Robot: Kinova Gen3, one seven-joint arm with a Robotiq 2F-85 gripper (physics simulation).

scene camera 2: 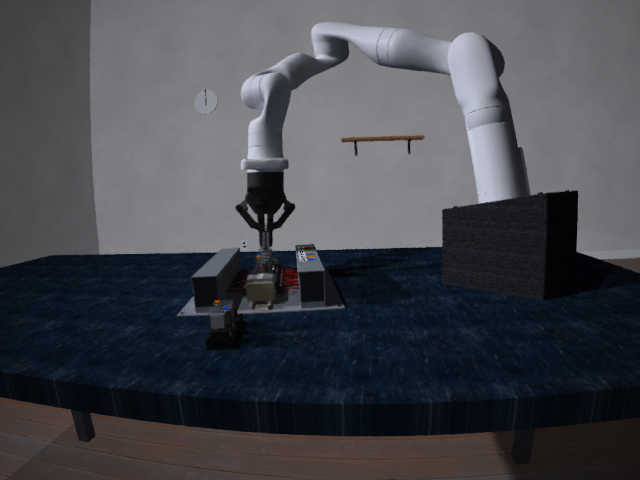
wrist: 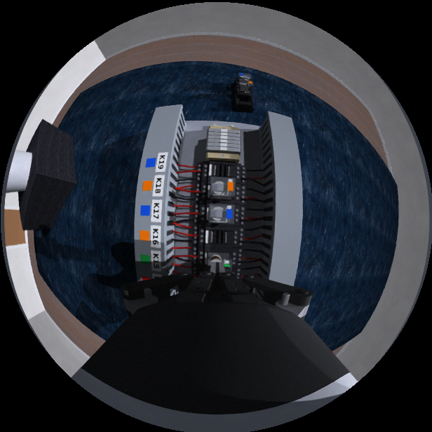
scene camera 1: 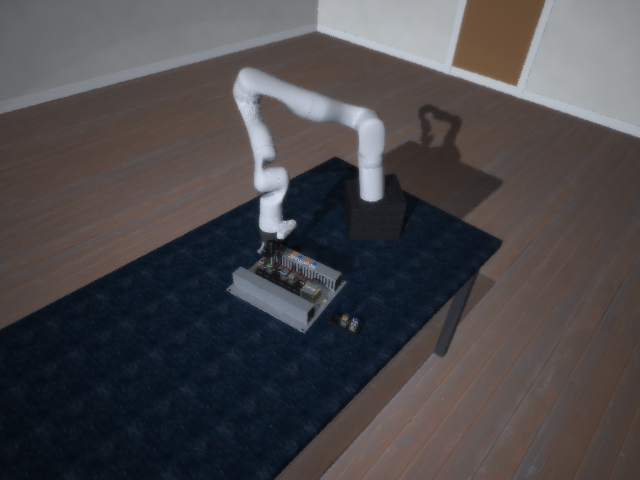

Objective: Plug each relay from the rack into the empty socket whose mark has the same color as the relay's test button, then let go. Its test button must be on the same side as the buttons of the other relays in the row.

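Pixels of known places: gripper, fingertip midpoint: [scene camera 2: 266, 248] [scene camera 1: 270, 262]; arm's base, link origin: [scene camera 2: 502, 200] [scene camera 1: 372, 194].
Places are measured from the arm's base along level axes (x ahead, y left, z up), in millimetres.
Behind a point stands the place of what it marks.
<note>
My gripper [scene camera 1: 269, 254] {y -128, x 460, z -89 mm} [scene camera 2: 265, 241] {y -128, x 460, z -89 mm} [wrist: 216, 269] is shut and empty, pointing down close above the green-button end of the relay row. The black rack [scene camera 1: 334, 319] {y 156, x 487, z -154 mm} [scene camera 2: 222, 341] {y 248, x 484, z -146 mm} [wrist: 243, 105] holds a relay with an orange button [scene camera 1: 344, 319] [scene camera 2: 217, 318] [wrist: 250, 82] and a relay with a blue button [scene camera 1: 354, 324] {y 233, x 499, z -111 mm} [wrist: 242, 75]. In the wrist view, the empty sockets are K19 [wrist: 220, 170], marked blue, and K16 [wrist: 219, 237], marked orange. Between them sit an orange-button relay [wrist: 218, 187] and a blue-button relay [wrist: 217, 214], buttons on the right. A green-button relay [wrist: 216, 260] is partly hidden by the fingers.
Two tall grey ducts [scene camera 1: 271, 295] {y -37, x 566, z -100 mm} [scene camera 2: 310, 281] {y 92, x 371, z -111 mm} [wrist: 287, 200] flank the row, with red and dark wires beside it. A terminal block [scene camera 1: 310, 290] {y 44, x 464, z -111 mm} [scene camera 2: 260, 291] {y 66, x 454, z -131 mm} [wrist: 223, 142] closes the row's end nearest the rack. The black robot base [scene camera 1: 374, 219] {y 54, x 64, z -57 mm} [scene camera 2: 493, 248] {y 68, x 53, z -79 mm} [wrist: 48, 175] stands on the table.
</note>
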